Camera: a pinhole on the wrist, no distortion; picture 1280 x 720 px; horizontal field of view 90.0 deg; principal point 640.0 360.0 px. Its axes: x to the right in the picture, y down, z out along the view. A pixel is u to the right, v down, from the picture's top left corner.
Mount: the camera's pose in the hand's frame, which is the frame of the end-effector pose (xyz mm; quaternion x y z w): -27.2 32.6 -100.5 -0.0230 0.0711 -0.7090 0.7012
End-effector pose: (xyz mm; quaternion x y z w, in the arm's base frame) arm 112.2 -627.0 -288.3 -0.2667 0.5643 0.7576 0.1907
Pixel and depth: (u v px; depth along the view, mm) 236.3 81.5 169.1
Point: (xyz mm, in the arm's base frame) 80.7 -583.2 -126.3
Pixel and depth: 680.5 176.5 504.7
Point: 135.0 -218.4 -156.7
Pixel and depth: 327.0 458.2 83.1
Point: 78.0 -663.1 -239.5
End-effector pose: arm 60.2 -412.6 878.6 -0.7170 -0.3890 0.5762 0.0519
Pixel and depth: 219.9 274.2 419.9
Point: -96.8 -747.4 638.2
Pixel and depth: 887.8 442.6 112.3
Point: 46.1 -401.0 885.4
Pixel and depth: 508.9 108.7 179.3
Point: 9.5 -530.3 876.4
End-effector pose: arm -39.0 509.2 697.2 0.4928 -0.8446 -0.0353 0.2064
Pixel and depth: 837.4 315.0 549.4
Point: -66.1 353.6 254.6
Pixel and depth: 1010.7 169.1 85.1
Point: 3.4 535.6 693.1
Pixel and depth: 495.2 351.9 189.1
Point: -122.7 531.5 630.6
